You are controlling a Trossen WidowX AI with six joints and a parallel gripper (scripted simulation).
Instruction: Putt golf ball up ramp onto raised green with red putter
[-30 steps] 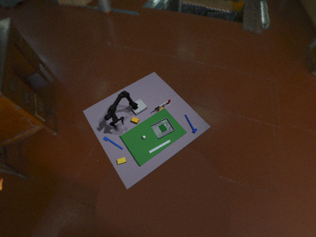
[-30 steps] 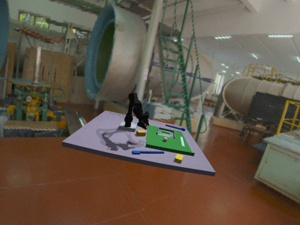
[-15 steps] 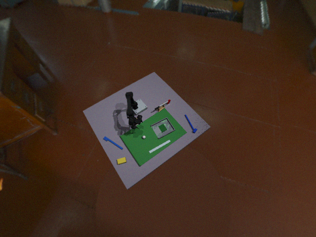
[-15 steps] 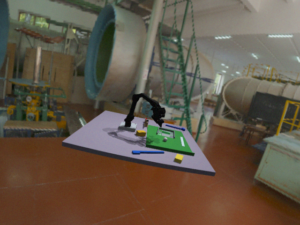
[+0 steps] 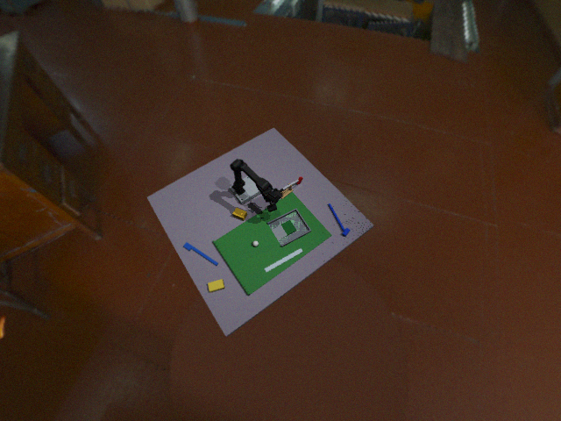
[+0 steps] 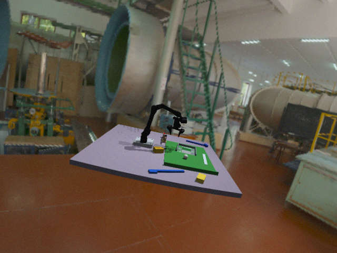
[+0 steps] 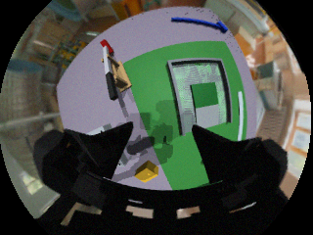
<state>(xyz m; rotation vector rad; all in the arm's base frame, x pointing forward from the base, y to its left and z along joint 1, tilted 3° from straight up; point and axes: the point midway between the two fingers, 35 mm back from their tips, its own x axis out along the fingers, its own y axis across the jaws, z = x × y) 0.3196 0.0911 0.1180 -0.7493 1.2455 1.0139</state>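
My gripper tip is now 90 mm past the wooden stand, 190 mm to the right of it and 100 mm above it. Round my gripper tip: red putter: 100 mm behind, 230 mm to the left, 80 mm below; then white golf ball: 130 mm ahead, 260 mm to the right, 120 mm below; then green mat: 160 mm ahead, 140 mm to the right, 140 mm below.
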